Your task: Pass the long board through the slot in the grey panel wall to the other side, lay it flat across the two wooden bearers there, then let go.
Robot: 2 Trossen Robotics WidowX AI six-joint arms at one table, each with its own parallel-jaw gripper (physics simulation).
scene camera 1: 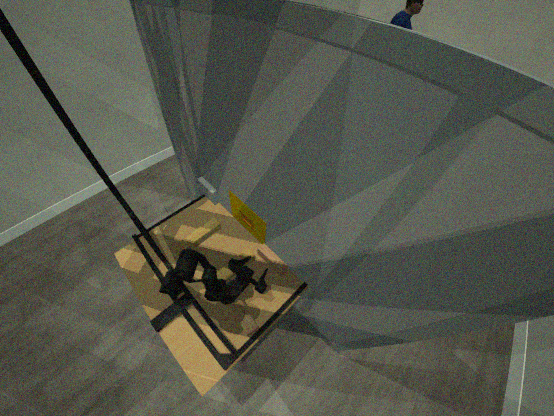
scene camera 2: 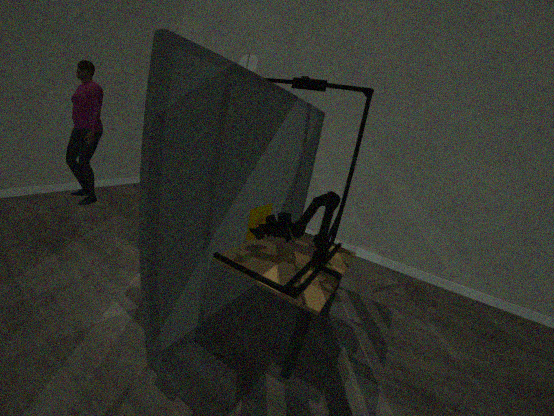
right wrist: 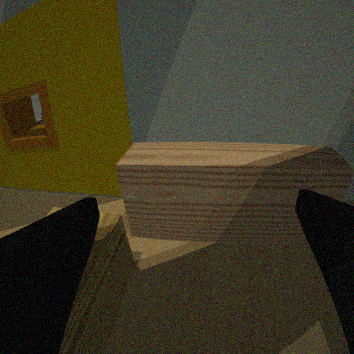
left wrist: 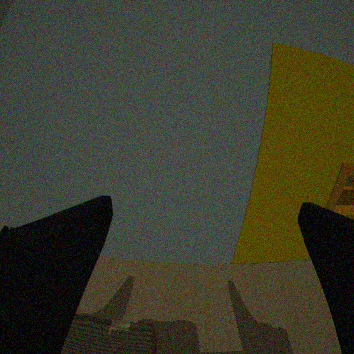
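Observation:
The grey wall (scene camera 1: 300,150) (scene camera 2: 195,150) (left wrist: 150,125) (right wrist: 240,75) stands behind a yellow panel (scene camera 1: 257,230) (scene camera 2: 257,215) (left wrist: 285,125) (right wrist: 80,50) with an orange-framed slot (left wrist: 345,211) (right wrist: 30,144). My right gripper (scene camera 1: 258,264) (right wrist: 200,204) is open and empty, facing a grained wooden block (scene camera 1: 265,252) (right wrist: 200,200) crosswise ahead. Another wooden piece (right wrist: 95,295) runs beneath its left finger; I cannot tell which piece is the long board. My left gripper (scene camera 2: 270,236) (left wrist: 209,210) is open and empty. A striped wooden piece (left wrist: 110,335) lies below it at lower left, possibly a bearer.
A wooden strip (scene camera 1: 206,233) lies near the upper part of the table (scene camera 1: 185,357). Black frame bars run along the table edges, and a black post (scene camera 1: 75,135) rises in scene camera 1. People stand beyond the wall. The views are dark and grainy.

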